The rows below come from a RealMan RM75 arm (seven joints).
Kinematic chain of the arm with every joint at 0, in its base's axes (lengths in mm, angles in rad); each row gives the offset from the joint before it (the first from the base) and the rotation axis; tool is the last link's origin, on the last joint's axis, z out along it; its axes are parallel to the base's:
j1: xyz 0 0 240.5 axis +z
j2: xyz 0 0 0 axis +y
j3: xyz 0 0 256 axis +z
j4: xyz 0 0 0 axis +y
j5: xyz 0 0 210 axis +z
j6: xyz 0 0 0 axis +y
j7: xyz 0 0 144 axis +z
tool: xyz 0 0 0
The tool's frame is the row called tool.
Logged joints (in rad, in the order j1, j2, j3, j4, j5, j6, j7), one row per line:
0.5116 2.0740 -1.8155 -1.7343 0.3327 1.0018 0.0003
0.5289 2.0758 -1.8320 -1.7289 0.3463 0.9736 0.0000
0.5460 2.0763 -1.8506 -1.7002 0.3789 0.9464 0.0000
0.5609 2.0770 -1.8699 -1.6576 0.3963 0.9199 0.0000
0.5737 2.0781 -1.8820 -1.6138 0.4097 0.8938 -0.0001
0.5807 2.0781 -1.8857 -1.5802 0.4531 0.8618 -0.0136
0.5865 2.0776 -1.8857 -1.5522 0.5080 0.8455 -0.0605
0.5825 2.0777 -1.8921 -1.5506 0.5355 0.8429 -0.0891
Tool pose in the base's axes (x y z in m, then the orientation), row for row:
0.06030 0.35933 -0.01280 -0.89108 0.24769 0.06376 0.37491
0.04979 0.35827 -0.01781 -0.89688 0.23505 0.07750 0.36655
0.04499 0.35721 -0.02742 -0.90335 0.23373 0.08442 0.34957
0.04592 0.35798 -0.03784 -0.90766 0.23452 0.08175 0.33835
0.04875 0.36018 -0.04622 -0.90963 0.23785 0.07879 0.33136
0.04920 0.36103 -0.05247 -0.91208 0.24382 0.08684 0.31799
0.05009 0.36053 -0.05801 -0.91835 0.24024 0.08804 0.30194
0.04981 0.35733 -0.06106 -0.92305 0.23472 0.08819 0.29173
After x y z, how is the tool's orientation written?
As a quaternion, x y z w.
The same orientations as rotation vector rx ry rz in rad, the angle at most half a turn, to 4 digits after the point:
-2.2809 0.6340 0.1632
-2.3049 0.6040 0.1992
-2.3404 0.6056 0.2187
-2.3644 0.6109 0.2129
-2.3776 0.6217 0.2059
-2.3996 0.6415 0.2285
-2.4354 0.6371 0.2335
-2.4604 0.6256 0.2351

